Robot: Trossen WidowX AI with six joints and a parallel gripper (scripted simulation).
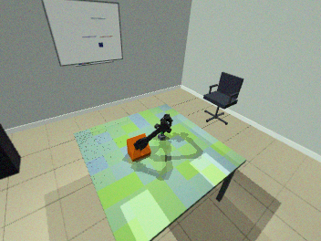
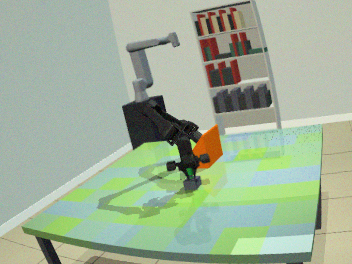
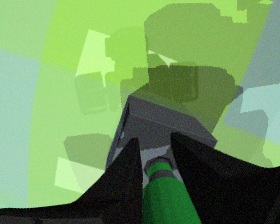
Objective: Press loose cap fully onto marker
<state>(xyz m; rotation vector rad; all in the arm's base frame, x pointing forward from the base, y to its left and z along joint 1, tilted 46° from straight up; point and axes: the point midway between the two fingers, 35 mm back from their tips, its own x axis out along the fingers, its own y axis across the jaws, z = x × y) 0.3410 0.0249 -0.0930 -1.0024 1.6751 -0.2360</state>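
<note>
The holder block is 2 cm behind my gripper tip, 1 cm to the right of it and 2 cm below it. Also, from my gripper tip: green marker cap 2 cm behind, 1 cm to the right, 5 cm above.
</note>
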